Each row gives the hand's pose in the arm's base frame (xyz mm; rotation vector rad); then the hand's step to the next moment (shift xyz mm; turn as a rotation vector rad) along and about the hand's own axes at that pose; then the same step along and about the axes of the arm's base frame.
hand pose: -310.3 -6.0 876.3 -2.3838 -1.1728 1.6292
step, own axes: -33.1 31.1 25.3 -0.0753 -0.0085 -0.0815
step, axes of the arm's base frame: -8.6 -51.2 1.9 0.0483 -0.0077 0.0999
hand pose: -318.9 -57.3 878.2 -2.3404 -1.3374 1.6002
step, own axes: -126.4 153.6 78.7 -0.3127 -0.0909 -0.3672
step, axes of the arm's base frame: 22.6 -212.5 -9.4 0.1875 0.0156 0.4533
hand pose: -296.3 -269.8 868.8 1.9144 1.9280 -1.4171
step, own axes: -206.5 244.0 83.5 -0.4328 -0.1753 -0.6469
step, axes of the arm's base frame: 201.0 -257.7 -48.4 0.2921 0.1190 0.7328
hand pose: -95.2 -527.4 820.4 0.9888 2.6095 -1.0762
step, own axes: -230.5 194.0 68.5 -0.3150 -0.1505 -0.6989
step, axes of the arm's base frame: 292.3 -64.1 -76.9 0.2223 0.2283 0.7133
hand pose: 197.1 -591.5 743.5 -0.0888 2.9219 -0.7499
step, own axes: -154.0 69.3 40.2 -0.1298 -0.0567 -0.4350
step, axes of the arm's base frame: 156.1 55.0 -52.3 0.0718 0.1686 0.4192
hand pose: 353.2 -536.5 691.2 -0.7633 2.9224 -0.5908
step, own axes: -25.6 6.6 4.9 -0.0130 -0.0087 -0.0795
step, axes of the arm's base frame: 20.1 16.0 -7.9 0.0030 0.0270 0.0763
